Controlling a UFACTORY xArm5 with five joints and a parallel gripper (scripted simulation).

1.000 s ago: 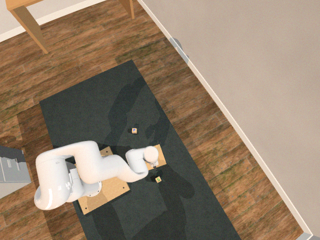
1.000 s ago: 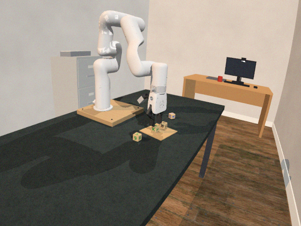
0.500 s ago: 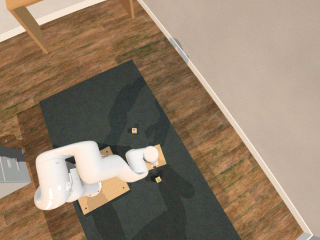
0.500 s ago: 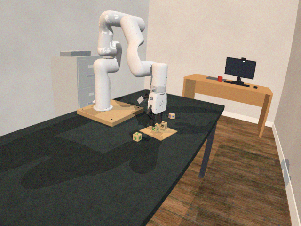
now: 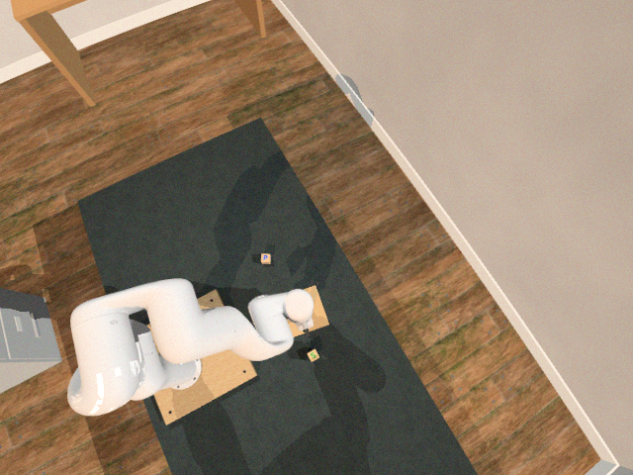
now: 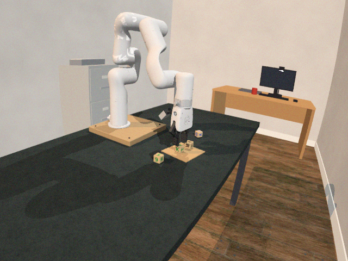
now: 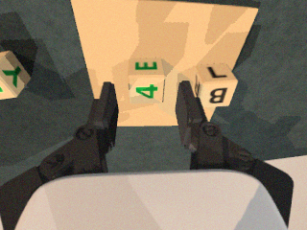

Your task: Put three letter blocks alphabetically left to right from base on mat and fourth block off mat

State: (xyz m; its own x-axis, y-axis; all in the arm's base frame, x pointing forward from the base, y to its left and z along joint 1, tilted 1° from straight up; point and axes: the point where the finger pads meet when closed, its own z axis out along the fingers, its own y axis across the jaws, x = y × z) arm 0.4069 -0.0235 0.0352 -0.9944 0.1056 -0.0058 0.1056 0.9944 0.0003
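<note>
The tan mat lies 60 mm below my hand, 10 mm to the left of it and 10 mm ahead of it. Round my hand: green-lettered block 130 mm to the right, 40 mm below, 20 mm behind.
</note>
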